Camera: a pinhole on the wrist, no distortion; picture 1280 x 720 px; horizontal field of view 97.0 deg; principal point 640.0 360.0 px. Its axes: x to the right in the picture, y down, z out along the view. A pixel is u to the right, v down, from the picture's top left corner.
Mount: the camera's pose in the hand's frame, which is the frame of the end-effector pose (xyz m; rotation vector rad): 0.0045 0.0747 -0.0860 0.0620 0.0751 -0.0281
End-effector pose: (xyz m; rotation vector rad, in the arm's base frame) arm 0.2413 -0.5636 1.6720 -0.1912 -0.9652 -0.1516
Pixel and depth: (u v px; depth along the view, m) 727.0 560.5 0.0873
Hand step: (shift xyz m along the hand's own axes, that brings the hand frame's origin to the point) 0.0253 0.0997 0.0017
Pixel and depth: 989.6 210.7 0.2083
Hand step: 0.1465 0.0035 0.1082
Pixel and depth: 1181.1 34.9 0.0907
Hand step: 0.0960 0.0148 -0.0055
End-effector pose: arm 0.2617 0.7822 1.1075 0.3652 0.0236 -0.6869
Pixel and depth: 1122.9 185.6 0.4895
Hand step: 0.4523 -0.1173 0.3603
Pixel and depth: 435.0 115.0 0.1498
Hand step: -0.0404 0.0020 0.0633
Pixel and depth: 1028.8 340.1 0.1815
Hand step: 0.1420 0.0537 0.0848
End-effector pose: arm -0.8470 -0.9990 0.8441 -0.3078 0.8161 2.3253
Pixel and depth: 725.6 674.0 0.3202
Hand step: 0.0819 0.2305 0.2398
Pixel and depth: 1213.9 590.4 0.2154
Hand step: 0.2407 0.1430 0.1172
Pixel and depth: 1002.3 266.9 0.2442
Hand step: 0.1771 0.0152 0.1427
